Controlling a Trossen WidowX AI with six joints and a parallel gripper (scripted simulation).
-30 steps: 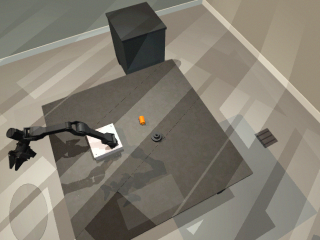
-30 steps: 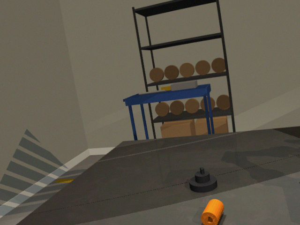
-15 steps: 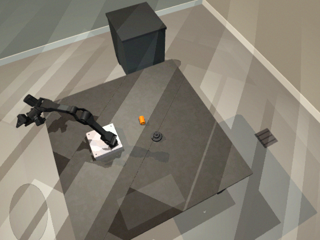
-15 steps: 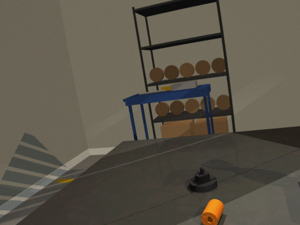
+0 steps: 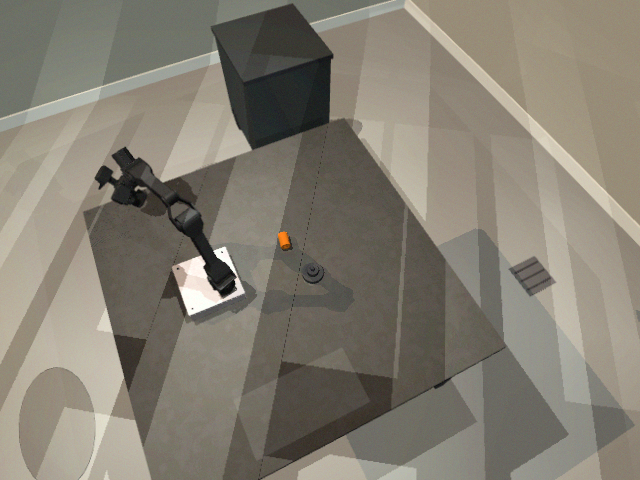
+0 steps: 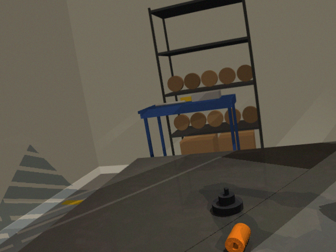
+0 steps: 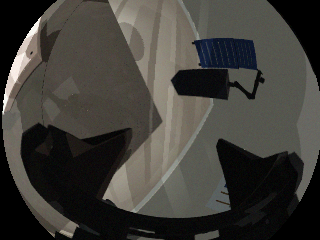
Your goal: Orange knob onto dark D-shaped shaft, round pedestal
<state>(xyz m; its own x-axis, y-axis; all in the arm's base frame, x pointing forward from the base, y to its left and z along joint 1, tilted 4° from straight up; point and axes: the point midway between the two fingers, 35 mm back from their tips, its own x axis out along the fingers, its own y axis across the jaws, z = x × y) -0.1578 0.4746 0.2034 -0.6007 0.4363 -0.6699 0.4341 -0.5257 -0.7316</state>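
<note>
My gripper tip is 470 mm short of the orange knob, 430 mm to the left of it and 250 mm above it. The rest, counted from my gripper tip: round dark pedestal (480 mm ahead, 610 mm to the right, 240 mm below).
</note>
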